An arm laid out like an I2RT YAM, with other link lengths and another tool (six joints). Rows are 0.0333 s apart.
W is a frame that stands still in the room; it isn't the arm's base.
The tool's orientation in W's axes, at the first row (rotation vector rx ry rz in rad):
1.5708 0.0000 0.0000
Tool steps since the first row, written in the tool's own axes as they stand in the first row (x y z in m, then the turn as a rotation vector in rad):
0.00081 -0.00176 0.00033 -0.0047 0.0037 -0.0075
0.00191 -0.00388 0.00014 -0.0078 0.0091 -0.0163
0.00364 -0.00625 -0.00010 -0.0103 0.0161 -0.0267
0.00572 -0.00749 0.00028 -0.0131 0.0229 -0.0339
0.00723 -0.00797 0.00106 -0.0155 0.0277 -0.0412
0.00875 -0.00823 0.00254 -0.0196 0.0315 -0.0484
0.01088 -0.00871 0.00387 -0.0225 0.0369 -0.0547
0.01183 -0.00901 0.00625 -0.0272 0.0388 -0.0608
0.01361 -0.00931 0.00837 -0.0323 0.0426 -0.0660
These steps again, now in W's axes. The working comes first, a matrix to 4 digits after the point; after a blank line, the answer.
The tool's axes in the first row as the columns of a matrix, in W's axes (used below as rounded here):
1.0000 0.0000 0.0000
0.0000 0.0000 -1.0000
0.0000 1.0000 0.0000

0.00081 -0.00033 -0.00176 -0.0047 0.0075 0.0037
0.00191 -0.00014 -0.00388 -0.0078 0.0163 0.0091
0.00364 0.00010 -0.00625 -0.0103 0.0267 0.0161
0.00572 -0.00028 -0.00749 -0.0131 0.0339 0.0229
0.00723 -0.00106 -0.00797 -0.0155 0.0412 0.0277
0.00875 -0.00254 -0.00823 -0.0196 0.0484 0.0315
0.01088 -0.00387 -0.00871 -0.0225 0.0547 0.0369
0.01183 -0.00625 -0.00901 -0.0272 0.0608 0.0388
0.01361 -0.00837 -0.00931 -0.0323 0.0660 0.0426

